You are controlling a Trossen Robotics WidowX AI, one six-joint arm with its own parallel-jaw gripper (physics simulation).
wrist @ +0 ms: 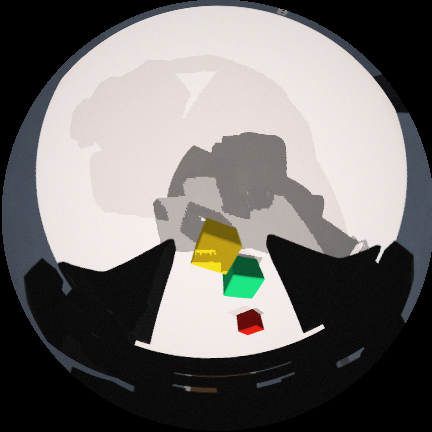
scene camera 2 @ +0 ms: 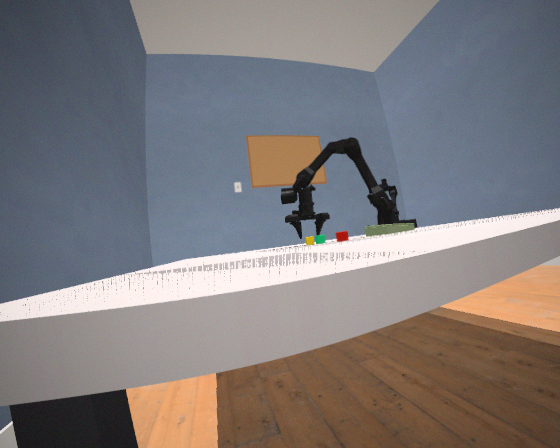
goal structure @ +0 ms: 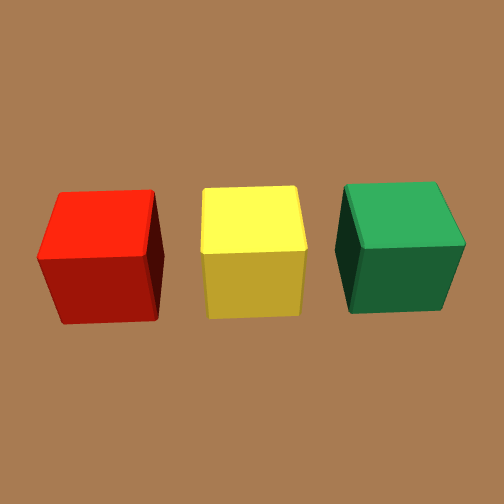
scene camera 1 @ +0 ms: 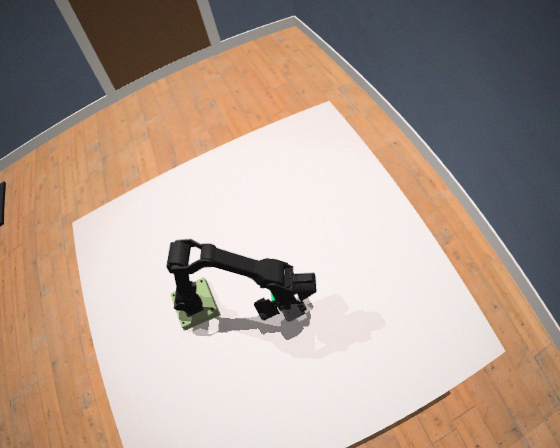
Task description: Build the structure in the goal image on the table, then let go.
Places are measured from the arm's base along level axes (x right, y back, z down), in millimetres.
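Where they show: gripper, fingertip midpoint: (wrist: 220, 242) (scene camera 2: 309, 238); arm's base at its link origin: (scene camera 2: 386, 225) (scene camera 1: 192, 305).
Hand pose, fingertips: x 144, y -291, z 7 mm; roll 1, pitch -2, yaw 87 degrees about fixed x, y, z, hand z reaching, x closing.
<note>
Each offset is from my fingertips to the top centre of the thing.
A yellow cube {dx -10, dy -5, dz -5 mm} (scene camera 2: 310, 240) (wrist: 217, 247) and a green cube {dx -51, dy +23, dz -5 mm} (scene camera 2: 320, 239) (wrist: 244, 282) stand close together on the white table (scene camera 1: 300, 200) (scene camera 2: 250, 295). I cannot tell whether they touch. A red cube {dx -173, dy +54, dz -5 mm} (scene camera 2: 342, 236) (wrist: 249, 322) stands apart, beyond the green one from the yellow. In scene camera 1 a bit of the green cube (scene camera 1: 273, 296) shows beside the gripper; the yellow and red cubes do not show there. My gripper (scene camera 1: 280, 309) (scene camera 2: 310, 235) (wrist: 220, 242) is open and empty, pointing down just above the yellow and green cubes.
The arm's light green base plate (scene camera 1: 207, 300) (scene camera 2: 390, 229) sits on the table, on the red cube's side of the row. The arm arches from it over the table. Its shadow falls over the table around the cubes.
</note>
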